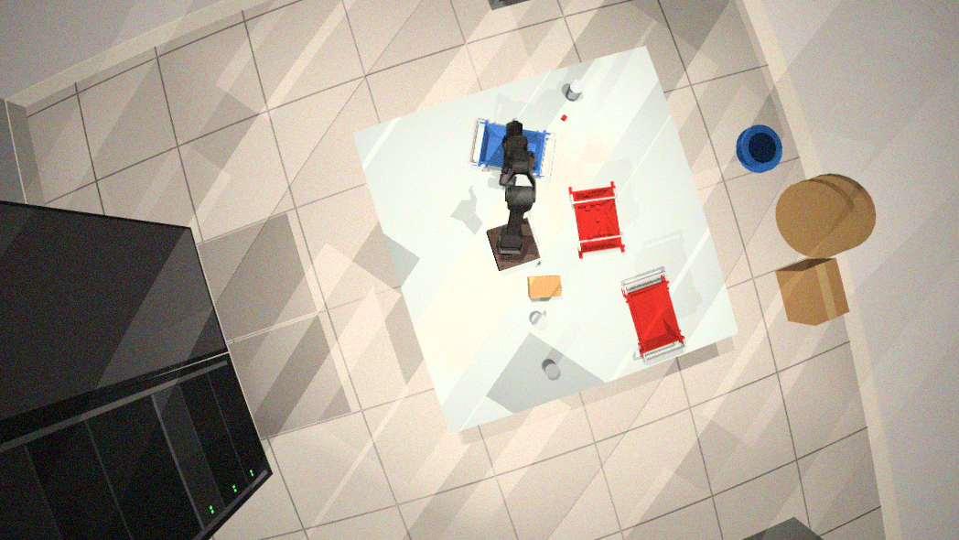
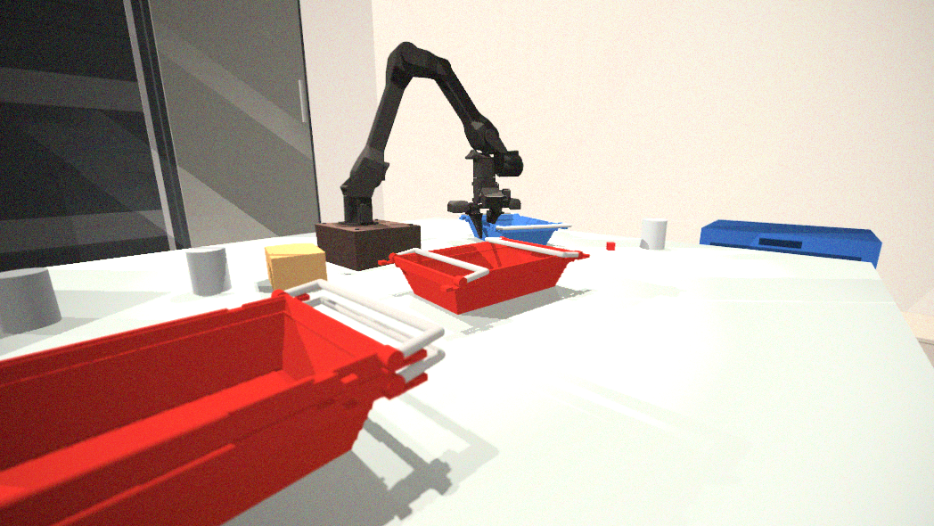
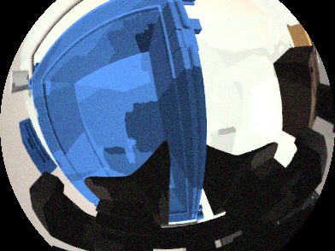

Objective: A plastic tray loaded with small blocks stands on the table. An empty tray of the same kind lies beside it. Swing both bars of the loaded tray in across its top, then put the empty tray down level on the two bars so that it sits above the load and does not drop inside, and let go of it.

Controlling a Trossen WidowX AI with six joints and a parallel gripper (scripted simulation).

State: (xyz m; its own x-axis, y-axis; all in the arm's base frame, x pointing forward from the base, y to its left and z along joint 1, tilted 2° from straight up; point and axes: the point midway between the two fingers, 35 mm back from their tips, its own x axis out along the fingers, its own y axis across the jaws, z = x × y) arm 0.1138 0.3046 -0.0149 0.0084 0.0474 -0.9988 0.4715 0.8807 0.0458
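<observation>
Now: gripper tip 60 mm to the right of the blue tray, 30 mm below it and 30 mm short of it. From my gripper tip the other things lie so: tan block 490 mm to the right, 20 mm behind, 20 mm above; red cube 290 mm ahead, 130 mm to the left, 10 mm below.
</observation>
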